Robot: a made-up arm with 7 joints.
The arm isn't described. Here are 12 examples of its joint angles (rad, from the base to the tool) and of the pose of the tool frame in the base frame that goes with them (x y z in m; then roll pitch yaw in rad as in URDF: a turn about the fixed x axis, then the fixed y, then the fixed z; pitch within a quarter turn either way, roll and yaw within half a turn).
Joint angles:
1: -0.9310 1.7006 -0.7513 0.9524 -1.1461 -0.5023 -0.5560
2: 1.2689 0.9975 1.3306 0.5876 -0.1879 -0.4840 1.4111
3: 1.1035 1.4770 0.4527 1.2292 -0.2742 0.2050 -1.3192
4: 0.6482 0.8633 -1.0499 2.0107 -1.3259 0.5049 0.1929
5: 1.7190 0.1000 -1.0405 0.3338 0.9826 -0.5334 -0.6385
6: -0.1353 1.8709 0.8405 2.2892 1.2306 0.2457 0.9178
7: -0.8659 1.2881 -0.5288 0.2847 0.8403 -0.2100 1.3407
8: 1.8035 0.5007 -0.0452 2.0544 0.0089 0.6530 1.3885
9: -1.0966 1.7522 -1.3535 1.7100 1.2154 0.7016 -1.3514
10: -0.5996 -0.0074 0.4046 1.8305 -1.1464 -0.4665 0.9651
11: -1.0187 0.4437 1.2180 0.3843 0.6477 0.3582 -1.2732
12: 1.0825 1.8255 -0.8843 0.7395 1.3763 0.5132 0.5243
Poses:
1: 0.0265 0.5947 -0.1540 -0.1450 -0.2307 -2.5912
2: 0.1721 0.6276 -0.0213 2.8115 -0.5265 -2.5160
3: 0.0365 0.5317 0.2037 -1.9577 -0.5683 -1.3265
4: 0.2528 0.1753 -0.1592 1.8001 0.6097 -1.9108
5: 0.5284 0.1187 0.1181 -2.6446 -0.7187 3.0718
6: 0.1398 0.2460 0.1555 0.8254 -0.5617 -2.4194
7: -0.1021 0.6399 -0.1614 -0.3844 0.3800 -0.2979
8: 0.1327 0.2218 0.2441 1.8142 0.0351 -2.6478
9: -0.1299 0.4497 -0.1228 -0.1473 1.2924 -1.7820
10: 0.0274 0.2181 -0.3283 0.4195 -0.3022 -1.5683
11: -0.3631 0.4337 -0.2592 2.0466 -0.4179 1.3608
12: 0.0426 0.6339 0.0906 -0.1311 -1.2672 0.7036
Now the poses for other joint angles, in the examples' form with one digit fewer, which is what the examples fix.
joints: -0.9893 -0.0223 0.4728 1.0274 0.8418 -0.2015 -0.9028
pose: -0.268 0.212 -0.390 1.119 -0.534 1.037
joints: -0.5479 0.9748 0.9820 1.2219 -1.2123 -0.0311 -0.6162
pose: 0.068 0.561 -0.124 2.308 0.622 -0.712
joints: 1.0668 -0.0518 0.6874 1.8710 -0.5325 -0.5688 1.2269
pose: 0.305 0.260 0.029 2.284 -0.022 -2.271
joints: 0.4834 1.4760 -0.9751 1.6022 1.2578 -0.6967 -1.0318
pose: 0.219 0.419 -0.135 -2.837 -1.301 -2.652
